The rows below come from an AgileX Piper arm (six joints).
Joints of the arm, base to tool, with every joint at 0 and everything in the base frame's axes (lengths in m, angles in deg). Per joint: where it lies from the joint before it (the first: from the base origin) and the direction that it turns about. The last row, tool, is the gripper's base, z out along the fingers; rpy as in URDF.
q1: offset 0 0 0.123 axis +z
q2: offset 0 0 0 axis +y
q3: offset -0.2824 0 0.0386 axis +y
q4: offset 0.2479 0 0.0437 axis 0.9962 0 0.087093
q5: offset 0 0 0 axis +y
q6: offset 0.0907 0 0.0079 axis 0.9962 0 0.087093
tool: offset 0 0 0 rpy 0 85.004 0
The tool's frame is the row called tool.
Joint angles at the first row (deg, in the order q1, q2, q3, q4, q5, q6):
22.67 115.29 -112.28 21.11 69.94 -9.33
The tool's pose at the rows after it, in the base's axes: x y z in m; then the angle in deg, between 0 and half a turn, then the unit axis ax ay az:
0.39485 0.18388 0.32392 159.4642 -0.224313 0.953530 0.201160
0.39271 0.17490 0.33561 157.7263 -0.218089 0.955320 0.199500
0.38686 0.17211 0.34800 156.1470 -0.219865 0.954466 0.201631
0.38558 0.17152 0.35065 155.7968 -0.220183 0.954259 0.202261
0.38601 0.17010 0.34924 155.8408 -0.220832 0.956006 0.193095
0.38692 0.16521 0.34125 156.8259 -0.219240 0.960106 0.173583
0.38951 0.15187 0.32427 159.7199 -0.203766 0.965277 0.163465
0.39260 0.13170 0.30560 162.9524 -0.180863 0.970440 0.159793
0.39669 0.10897 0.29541 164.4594 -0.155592 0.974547 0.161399
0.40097 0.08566 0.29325 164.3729 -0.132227 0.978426 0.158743
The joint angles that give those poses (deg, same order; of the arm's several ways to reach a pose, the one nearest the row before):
21.00 113.92 -112.28 20.66 70.05 -8.56
20.03 112.35 -112.29 20.36 70.06 -8.44
19.95 110.68 -112.28 20.36 70.12 -8.44
19.93 110.32 -112.28 20.38 70.12 -8.44
19.93 110.31 -112.09 19.33 70.12 -8.37
19.65 110.20 -110.50 17.34 69.98 -8.37
17.86 110.15 -107.03 17.05 69.93 -8.75
14.95 110.15 -103.18 17.70 69.93 -9.62
11.54 110.15 -100.99 18.70 69.93 -10.60
8.17 110.02 -100.32 18.97 69.97 -11.36

